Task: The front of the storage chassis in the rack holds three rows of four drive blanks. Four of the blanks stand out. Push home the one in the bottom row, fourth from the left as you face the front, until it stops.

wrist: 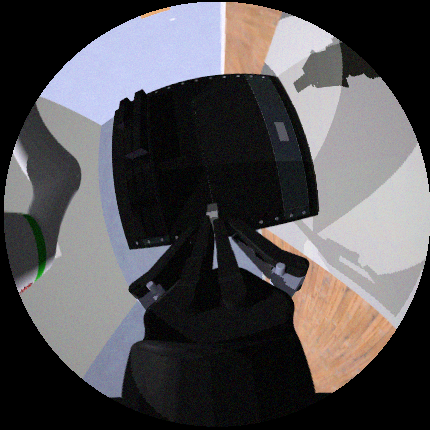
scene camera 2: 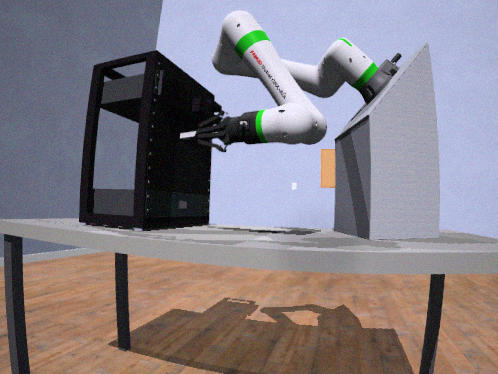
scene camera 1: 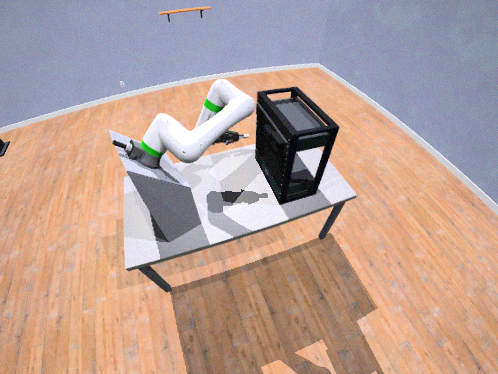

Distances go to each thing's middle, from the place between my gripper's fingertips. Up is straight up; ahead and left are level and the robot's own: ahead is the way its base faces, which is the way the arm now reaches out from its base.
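Scene:
Relative to the black rack (scene camera 2: pixel 172 175), my hand is 10 mm above it, 200 mm to the left of it and 180 mm short of it.

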